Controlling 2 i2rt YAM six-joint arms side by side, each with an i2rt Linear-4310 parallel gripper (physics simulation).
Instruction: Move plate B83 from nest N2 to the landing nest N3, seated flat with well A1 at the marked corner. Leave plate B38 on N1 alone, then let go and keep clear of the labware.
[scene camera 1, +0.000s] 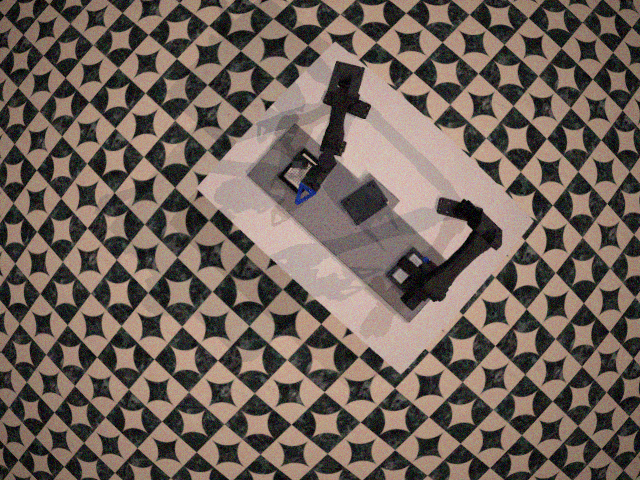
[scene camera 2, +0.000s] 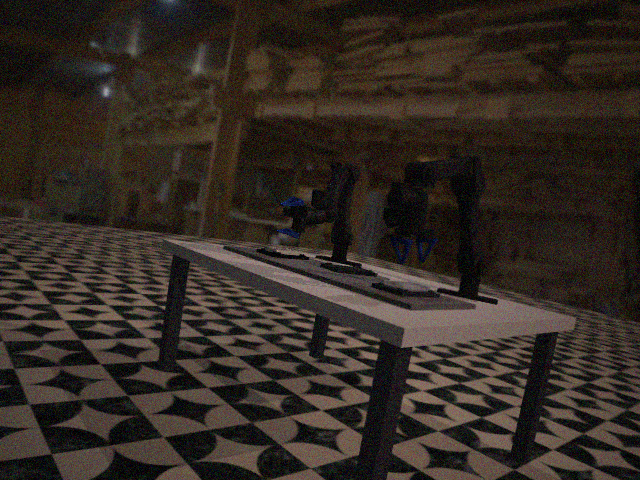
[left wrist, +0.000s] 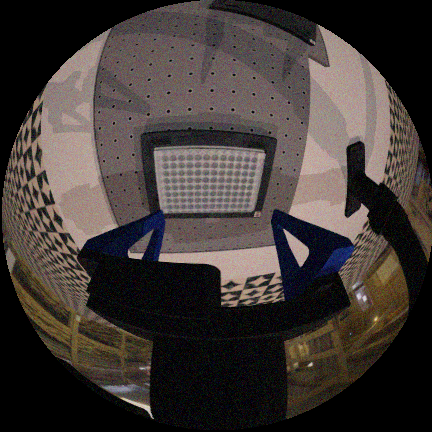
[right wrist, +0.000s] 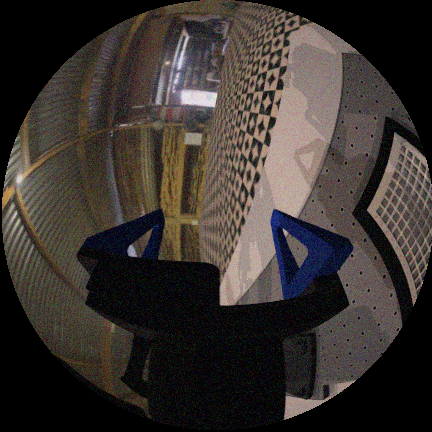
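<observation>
A pale well plate (scene camera 1: 399, 275) (scene camera 2: 408, 285) (left wrist: 207, 180) lies inside a dark nest (left wrist: 151, 175) at the lower right of scene camera 1. It looks level; its plate label cannot be read. My left gripper (scene camera 2: 413, 261) (left wrist: 217, 215) is open and empty, raised above this plate. A dark nest (scene camera 1: 364, 202) (scene camera 2: 347, 268) in the middle holds no plate. Another plate (scene camera 1: 299, 173) (right wrist: 407, 200) lies in the nest (right wrist: 378, 167) at the upper left. My right gripper (scene camera 2: 280, 218) (right wrist: 217, 214) is open and empty near it. Nest names and well A1 are too small to read.
The nests stand on a grey perforated board (scene camera 1: 330, 227) (left wrist: 200, 95) on a pale table (scene camera 1: 413, 341) (scene camera 2: 356, 315). A small marker (left wrist: 257, 214) shows at a nest corner. Both arms are mounted along the table's upper right side in scene camera 1.
</observation>
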